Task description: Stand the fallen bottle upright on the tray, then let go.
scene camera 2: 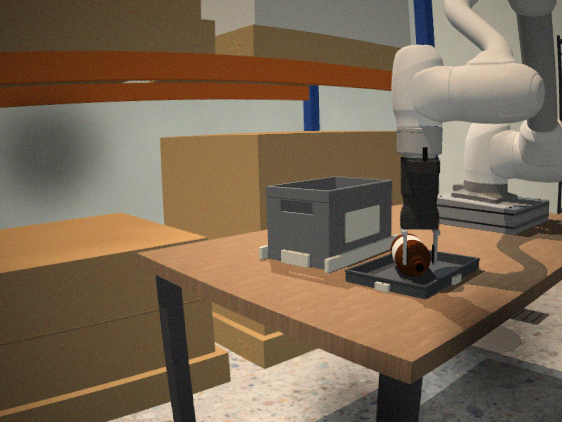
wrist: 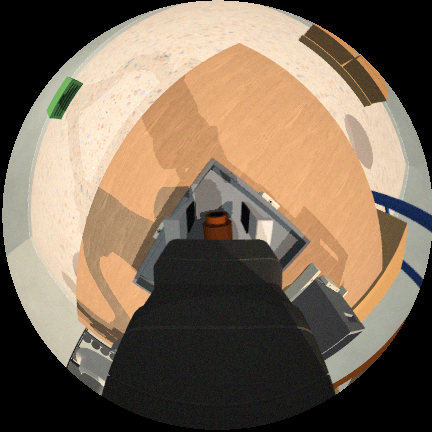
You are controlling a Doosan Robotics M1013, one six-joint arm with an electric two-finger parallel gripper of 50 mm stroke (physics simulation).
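Frame: origin at the arm's base, x ahead, y left, z up, level; millimetres.
Seen in the pictures: gripper, fingertip midpoint: (scene camera 2: pixel 419 263) (wrist: pixel 217 210); arm's base, link origin: (scene camera 2: pixel 484 197).
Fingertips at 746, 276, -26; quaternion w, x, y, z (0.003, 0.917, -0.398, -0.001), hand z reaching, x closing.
Note:
Pixels of each thing's middle, then the offset from my fingertips to it, as dx, dy, dz. Level surfaces: height alone.
- brown bottle, body centre: (wrist: pixel 220 268) (scene camera 2: pixel 412 258) -57, -61, -11
- shallow dark grey tray, body centre: (wrist: pixel 213 265) (scene camera 2: pixel 416 269) -76, -64, -40
- tall grey bin, body centre: (scene camera 2: pixel 332 218) (wrist: pixel 296 341) -92, -344, +34
- wooden table, surface height: dz -53
A brown bottle (scene camera 2: pixel 416 259) (wrist: pixel 217 231) with a white band lies on its side in the tray, its neck toward scene camera 2. The shallow dark grey tray (scene camera 2: pixel 404 288) (wrist: pixel 295 250) sits on the table. My gripper (scene camera 2: pixel 420 261) (wrist: pixel 217 210) points straight down and is open, with one finger on either side of the bottle and the fingertips low over the tray. In the wrist view the bottle's neck shows between the fingers with a gap on each side, and the gripper's body hides the rest of the bottle.
A tall grey bin (scene camera 2: pixel 300 230) (wrist: pixel 325 315) stands beside the tray on the wooden table (scene camera 2: pixel 320 310) (wrist: pixel 260 115), with pale guide strips (scene camera 2: pixel 350 255) at its foot. Large cardboard boxes (scene camera 2: pixel 210 185) stand behind the table. The arm's base (scene camera 2: pixel 492 212) is at the table's far right.

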